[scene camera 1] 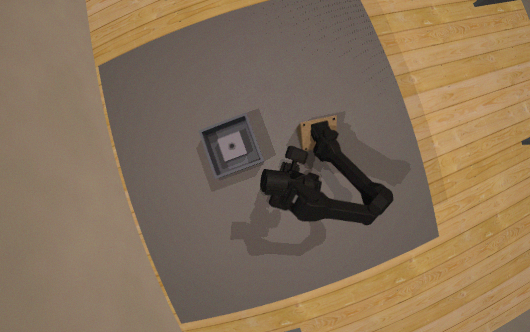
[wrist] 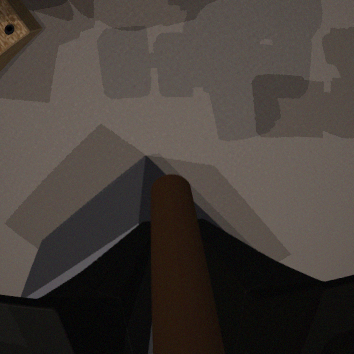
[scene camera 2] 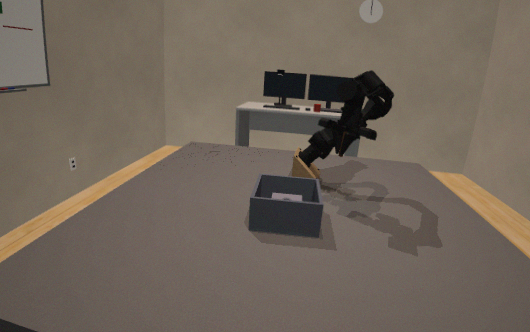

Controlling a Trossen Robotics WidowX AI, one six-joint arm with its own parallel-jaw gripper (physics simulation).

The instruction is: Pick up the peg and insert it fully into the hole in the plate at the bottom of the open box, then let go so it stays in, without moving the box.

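Pixels of known places: gripper, fingertip midpoint: point(wrist: 173, 231) point(scene camera 2: 339, 154); arm's base, origin of the base link: point(scene camera 1: 319, 129) point(scene camera 2: 304, 159).
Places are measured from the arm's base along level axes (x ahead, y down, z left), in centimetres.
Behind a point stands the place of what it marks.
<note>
The brown round peg point(wrist: 172, 270) @[z 12.9, x 17.1, y -11.9 cm] is held between the fingertips of my gripper point(wrist: 173, 231) @[z 11.8, x 18.8, y -8.5 cm] point(scene camera 2: 342, 146) @[z 11.8, x 18.8, y -8.5 cm], which is shut on it. The peg is raised well above the table, roughly upright, with its lower part hanging below the fingers. In scene camera 1 the arm hides the fingers and the peg. The open grey-blue box point(scene camera 1: 208, 155) @[z -1.0, x 42.0, y -0.9 cm] point(scene camera 2: 285, 217) @[z -1.4, x 42.7, y 3.8 cm] point(wrist: 95, 232) @[z 0.8, x 23.4, y 1.7 cm] stands on the table to one side of my gripper. The pale square plate point(scene camera 1: 240, 140) @[z -3.7, x 29.6, y 3.1 cm] point(scene camera 2: 287, 196) @[z -2.5, x 30.6, y 3.2 cm] lies at its bottom, with a dark round hole point(scene camera 1: 231, 146) at its middle. The wrist view does not show the plate.
The arm's wooden base plate point(scene camera 1: 305, 136) @[z 1.2, x 5.8, y 1.3 cm] point(scene camera 2: 301, 169) @[z -0.3, x 7.2, y 2.0 cm] point(wrist: 14, 41) @[z 5.4, x 7.2, y 5.3 cm] is near the box, on the arm's side. The grey table mat point(scene camera 1: 165, 200) @[z 11.5, x 67.6, y 8.9 cm] point(scene camera 2: 165, 250) @[z -27.4, x 58.9, y 8.9 cm] carries the box and the base. A desk point(scene camera 2: 242, 127) with monitors stands behind it.
</note>
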